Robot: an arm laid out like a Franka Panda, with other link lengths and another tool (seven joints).
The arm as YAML. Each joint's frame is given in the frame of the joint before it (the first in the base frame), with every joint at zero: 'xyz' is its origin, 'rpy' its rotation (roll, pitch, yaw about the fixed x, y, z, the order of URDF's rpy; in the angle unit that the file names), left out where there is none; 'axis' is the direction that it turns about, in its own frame. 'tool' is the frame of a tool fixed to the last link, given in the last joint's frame.
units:
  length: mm
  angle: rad
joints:
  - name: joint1
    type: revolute
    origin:
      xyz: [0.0, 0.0, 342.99]
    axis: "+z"
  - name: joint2
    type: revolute
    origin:
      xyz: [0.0, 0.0, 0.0]
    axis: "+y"
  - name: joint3
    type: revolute
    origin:
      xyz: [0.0, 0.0, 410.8]
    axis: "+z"
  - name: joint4
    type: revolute
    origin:
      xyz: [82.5, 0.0, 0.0]
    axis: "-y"
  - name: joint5
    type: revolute
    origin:
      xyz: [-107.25, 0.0, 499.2]
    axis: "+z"
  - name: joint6
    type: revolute
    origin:
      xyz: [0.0, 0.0, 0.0]
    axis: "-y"
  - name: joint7
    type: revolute
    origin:
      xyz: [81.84, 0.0, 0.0]
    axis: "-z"
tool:
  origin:
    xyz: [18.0, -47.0, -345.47]
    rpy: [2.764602, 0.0, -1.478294]
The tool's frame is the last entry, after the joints.
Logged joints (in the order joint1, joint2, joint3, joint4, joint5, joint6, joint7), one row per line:
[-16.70, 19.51, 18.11, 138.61, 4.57, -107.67, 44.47]
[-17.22, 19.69, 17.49, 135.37, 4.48, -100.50, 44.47]
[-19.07, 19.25, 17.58, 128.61, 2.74, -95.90, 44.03]
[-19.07, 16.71, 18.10, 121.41, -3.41, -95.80, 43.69]
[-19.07, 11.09, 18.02, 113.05, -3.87, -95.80, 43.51]
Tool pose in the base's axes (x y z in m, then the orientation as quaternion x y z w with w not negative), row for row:
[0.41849, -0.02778, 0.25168, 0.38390, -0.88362, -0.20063, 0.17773]
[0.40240, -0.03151, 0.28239, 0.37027, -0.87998, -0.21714, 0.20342]
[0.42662, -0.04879, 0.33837, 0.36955, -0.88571, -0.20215, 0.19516]
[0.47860, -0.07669, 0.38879, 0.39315, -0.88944, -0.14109, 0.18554]
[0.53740, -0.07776, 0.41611, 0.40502, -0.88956, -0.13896, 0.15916]
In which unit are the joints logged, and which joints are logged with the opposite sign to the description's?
The joints are logged in degrees. Opposite sign: joint2, joint4, joint6.
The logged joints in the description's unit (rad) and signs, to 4 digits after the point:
[-0.2915, -0.3405, 0.3161, -2.4192, 0.0798, 1.8792, 0.7761]
[-0.3005, -0.3437, 0.3053, -2.3627, 0.0782, 1.7541, 0.7761]
[-0.3328, -0.3360, 0.3068, -2.2447, 0.0478, 1.6738, 0.7685]
[-0.3328, -0.2916, 0.3159, -2.1190, -0.0595, 1.6720, 0.7625]
[-0.3328, -0.1936, 0.3145, -1.9731, -0.0675, 1.6720, 0.7594]

